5 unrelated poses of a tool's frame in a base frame.
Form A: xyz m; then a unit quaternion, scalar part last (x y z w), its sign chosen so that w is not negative.
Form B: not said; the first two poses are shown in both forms.
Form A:
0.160, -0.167, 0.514, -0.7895, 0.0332, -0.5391, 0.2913
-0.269, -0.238, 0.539, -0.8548, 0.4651, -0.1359, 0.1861
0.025, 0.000, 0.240, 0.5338, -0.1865, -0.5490, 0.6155
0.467, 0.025, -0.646, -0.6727, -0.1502, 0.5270, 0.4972
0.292, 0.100, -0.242, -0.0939, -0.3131, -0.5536, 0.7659
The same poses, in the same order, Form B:
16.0, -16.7, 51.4, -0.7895, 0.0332, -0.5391, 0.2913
-26.9, -23.8, 53.9, -0.8548, 0.4651, -0.1359, 0.1861
2.5, 0.0, 24.0, 0.5338, -0.1865, -0.5490, 0.6155
46.7, 2.5, -64.6, -0.6727, -0.1502, 0.5270, 0.4972
29.2, 10.0, -24.2, -0.0939, -0.3131, -0.5536, 0.7659

